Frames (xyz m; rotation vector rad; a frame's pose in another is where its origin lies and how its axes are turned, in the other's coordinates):
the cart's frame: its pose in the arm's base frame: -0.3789 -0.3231 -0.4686 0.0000 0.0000 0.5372
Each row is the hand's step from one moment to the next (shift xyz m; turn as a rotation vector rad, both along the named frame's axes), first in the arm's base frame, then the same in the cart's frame.
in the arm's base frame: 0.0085 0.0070 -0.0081 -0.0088 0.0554 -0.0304
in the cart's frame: 0.0109 0.0017 -0.0081 0.0208 0.0521 -0.0304
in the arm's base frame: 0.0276 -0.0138 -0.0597 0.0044 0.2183 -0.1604
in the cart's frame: 0.0167 -0.0260 -0.0597 0.1155 0.1853 -0.1604
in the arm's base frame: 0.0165 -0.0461 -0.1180 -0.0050 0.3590 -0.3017
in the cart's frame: -0.0094 -0.0481 -0.1180 0.1794 0.3110 -0.3017
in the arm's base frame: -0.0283 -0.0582 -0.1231 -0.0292 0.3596 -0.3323
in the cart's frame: -0.0541 -0.0355 -0.1231 0.1589 0.3239 -0.3323
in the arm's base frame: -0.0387 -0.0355 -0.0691 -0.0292 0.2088 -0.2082
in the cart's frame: -0.0514 -0.0107 -0.0691 0.0818 0.1943 -0.2082
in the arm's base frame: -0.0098 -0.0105 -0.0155 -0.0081 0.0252 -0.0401
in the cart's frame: -0.0138 -0.0040 -0.0155 0.0059 0.0258 -0.0401
